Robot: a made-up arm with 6 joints.
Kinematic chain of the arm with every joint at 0, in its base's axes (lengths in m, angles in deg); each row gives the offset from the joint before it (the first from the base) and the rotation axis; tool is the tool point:
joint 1: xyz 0 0 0.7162 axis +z
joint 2: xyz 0.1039 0 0 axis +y
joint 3: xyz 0 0 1.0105 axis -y
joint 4: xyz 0 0 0.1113 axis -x
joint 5: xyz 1.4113 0 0 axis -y
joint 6: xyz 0.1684 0 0 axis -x
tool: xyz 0 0 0
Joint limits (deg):
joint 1: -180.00..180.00
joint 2: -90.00..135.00
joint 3: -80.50..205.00
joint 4: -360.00..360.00
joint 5: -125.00..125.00
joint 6: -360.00..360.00
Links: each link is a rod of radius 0.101 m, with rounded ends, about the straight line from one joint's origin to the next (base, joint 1, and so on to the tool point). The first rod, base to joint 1, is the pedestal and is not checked.
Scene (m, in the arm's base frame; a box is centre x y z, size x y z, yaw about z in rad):
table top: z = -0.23
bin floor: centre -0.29 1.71 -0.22 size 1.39 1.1 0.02 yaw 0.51
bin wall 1: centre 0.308 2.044 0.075 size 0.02 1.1 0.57 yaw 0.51
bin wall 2: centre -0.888 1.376 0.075 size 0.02 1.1 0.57 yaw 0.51
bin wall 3: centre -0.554 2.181 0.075 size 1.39 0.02 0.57 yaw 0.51
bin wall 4: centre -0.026 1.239 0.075 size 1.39 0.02 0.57 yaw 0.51
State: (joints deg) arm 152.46 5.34 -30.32 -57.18 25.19 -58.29
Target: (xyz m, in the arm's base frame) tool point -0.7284 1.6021 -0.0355
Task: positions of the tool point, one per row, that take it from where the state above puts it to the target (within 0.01 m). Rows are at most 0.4 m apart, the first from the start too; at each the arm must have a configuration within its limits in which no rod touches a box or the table.
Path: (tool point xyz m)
1: -1.2154 1.0822 0.8868
2: -1.0055 1.3647 0.8333
3: -0.7283 1.6022 0.7723
4: -0.7481 1.6414 0.5136
5: -0.7485 1.6424 0.2418
6: -0.7284 1.6022 -0.0354

